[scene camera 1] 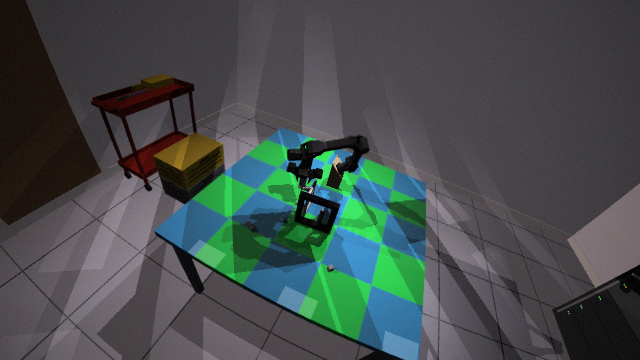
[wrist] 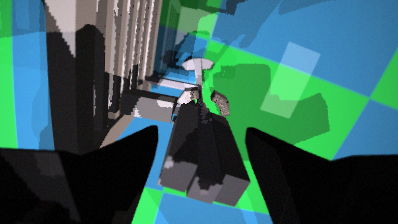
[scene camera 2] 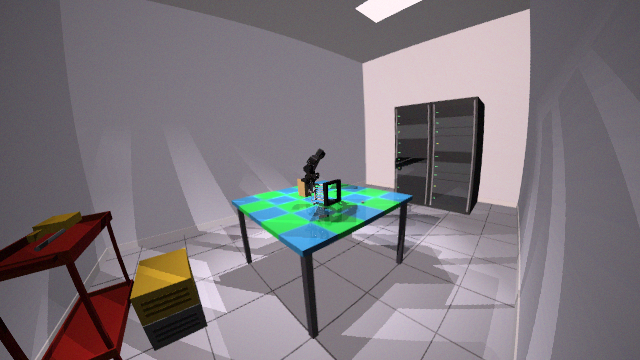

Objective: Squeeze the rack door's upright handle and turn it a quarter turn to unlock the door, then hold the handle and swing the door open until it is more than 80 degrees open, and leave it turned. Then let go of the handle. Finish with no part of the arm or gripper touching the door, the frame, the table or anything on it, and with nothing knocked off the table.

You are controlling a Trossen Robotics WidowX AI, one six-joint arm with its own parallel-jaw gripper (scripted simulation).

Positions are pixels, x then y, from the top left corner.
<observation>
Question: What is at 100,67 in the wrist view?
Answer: A rack door.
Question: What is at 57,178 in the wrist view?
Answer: My gripper.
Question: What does my gripper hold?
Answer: Nothing.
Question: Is my gripper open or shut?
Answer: Open.
</observation>
